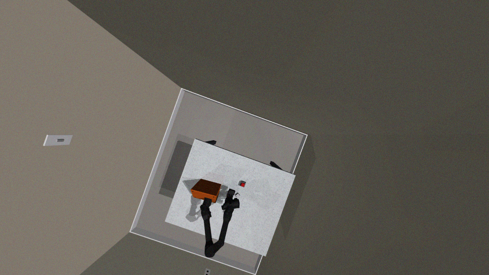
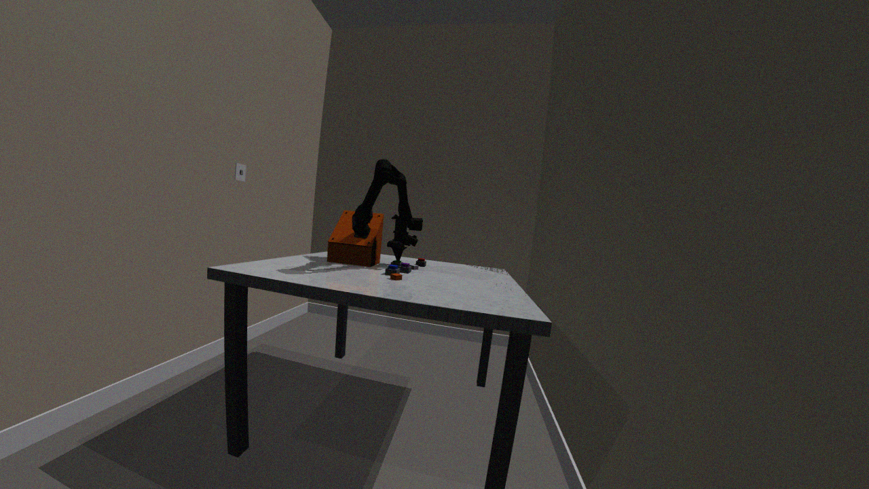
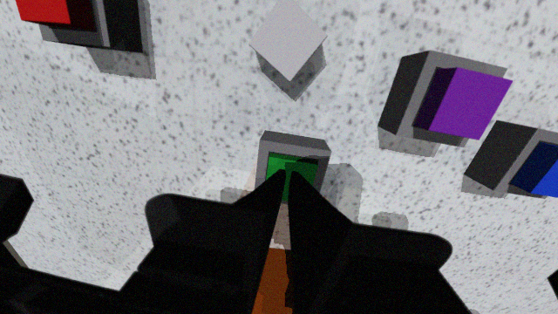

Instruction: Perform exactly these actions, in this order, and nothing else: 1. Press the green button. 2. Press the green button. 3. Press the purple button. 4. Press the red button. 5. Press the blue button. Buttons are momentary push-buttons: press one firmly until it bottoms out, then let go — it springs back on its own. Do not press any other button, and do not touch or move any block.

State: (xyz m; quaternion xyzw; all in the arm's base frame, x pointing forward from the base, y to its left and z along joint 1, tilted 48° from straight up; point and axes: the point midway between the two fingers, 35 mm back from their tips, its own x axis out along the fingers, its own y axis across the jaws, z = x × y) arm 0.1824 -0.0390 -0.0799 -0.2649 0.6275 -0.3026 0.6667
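Right now the purple button is 60 mm ahead of my gripper tip and 90 mm to the right of it. Also, from my gripper tip: blue button 20 mm ahead, 180 mm to the right; then red button 100 mm ahead, 140 mm to the left; then white block 80 mm ahead, 10 mm to the left, 20 mm below.
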